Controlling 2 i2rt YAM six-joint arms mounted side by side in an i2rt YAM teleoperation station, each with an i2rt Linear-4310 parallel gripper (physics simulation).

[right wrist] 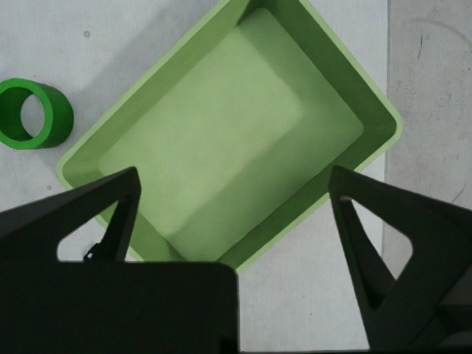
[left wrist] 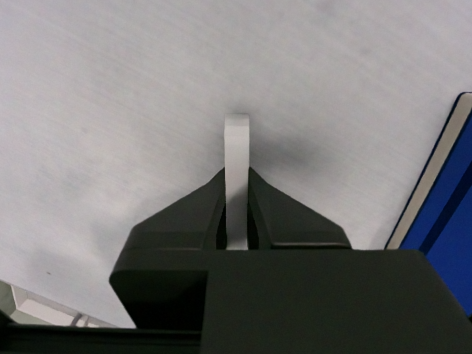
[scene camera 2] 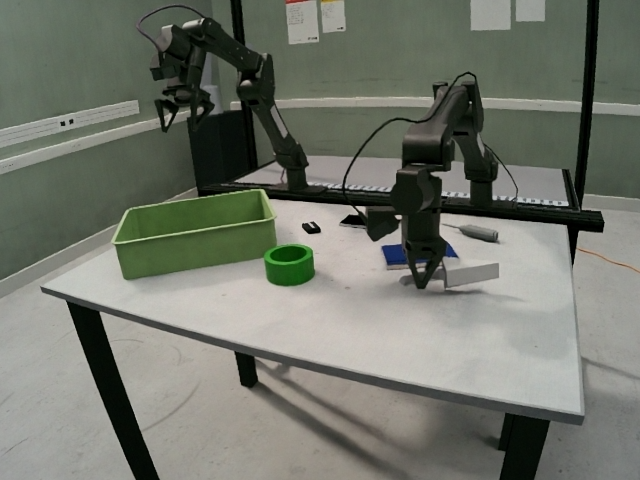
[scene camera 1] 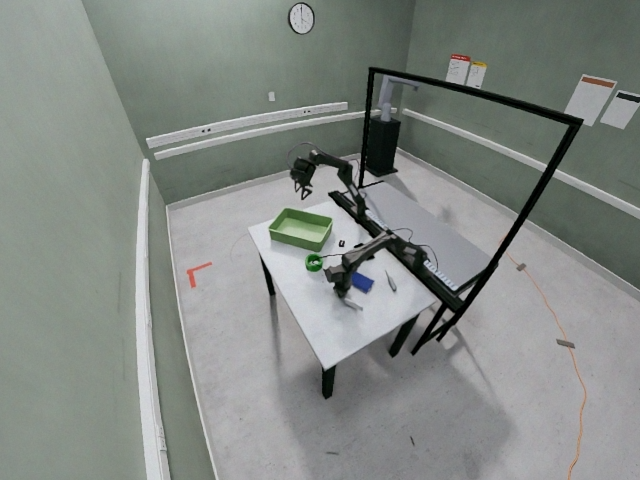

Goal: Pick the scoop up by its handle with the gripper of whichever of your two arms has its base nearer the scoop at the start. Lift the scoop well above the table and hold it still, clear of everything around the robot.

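Frame: origin at the left arm's base, x ahead, y left, z up, level; metres.
Seen in the pictures: left gripper, fingertip midpoint: [left wrist: 237,176] [scene camera 2: 420,287] [scene camera 1: 340,296]; right gripper, fingertip midpoint: [right wrist: 234,176] [scene camera 2: 178,131] [scene camera 1: 298,196]; left arm's base at its link origin: [scene camera 2: 481,205] [scene camera 1: 417,266]; right arm's base at its link origin: [scene camera 2: 297,190] [scene camera 1: 360,214].
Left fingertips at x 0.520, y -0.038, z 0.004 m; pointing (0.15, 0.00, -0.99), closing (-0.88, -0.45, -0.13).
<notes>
Pixels of each thing's top centre, then the offset from my left fingertips to it.
- light grey scoop at its top centre: [scene camera 2: 449,260] [scene camera 1: 348,296] dz +0.055, dx -0.016, dy +0.049 m
- blue notebook at its top centre: [scene camera 2: 419,252] [scene camera 1: 358,280] dz +0.004, dx -0.146, dy -0.043 m
- grey screwdriver at its top centre: [scene camera 2: 468,224] [scene camera 1: 390,277] dz +0.018, dx -0.305, dy +0.036 m
- green ring at its top centre: [right wrist: 19,114] [scene camera 2: 288,253] [scene camera 1: 313,259] dz +0.039, dx +0.016, dy -0.270 m
- green bin at its top centre: [right wrist: 225,149] [scene camera 2: 194,213] [scene camera 1: 300,223] dz +0.082, dx -0.040, dy -0.564 m
The light grey scoop [scene camera 1: 353,304] [scene camera 2: 471,274] is low over the table top, right of the left gripper in scene camera 2, its blade's far end slightly above its shadow. I cannot tell whether any part touches the table. My left gripper [scene camera 1: 341,295] [scene camera 2: 421,285] [left wrist: 237,176] points down and is shut on the scoop's handle; the handle's end sticks out past the fingertips in the left wrist view. The blade is hidden there. My right gripper [scene camera 1: 300,194] [scene camera 2: 180,129] [right wrist: 234,176] is open and empty, high above the green bin's area.
A blue notebook [scene camera 1: 362,282] [scene camera 2: 393,255] [left wrist: 452,240] lies close behind the left gripper. A grey screwdriver [scene camera 1: 391,281] [scene camera 2: 478,233] lies farther back. A green ring [scene camera 1: 308,267] [scene camera 2: 289,273] [right wrist: 61,116] and a green bin [scene camera 1: 297,240] [scene camera 2: 196,253] [right wrist: 150,75] stand to the left in scene camera 2.
</notes>
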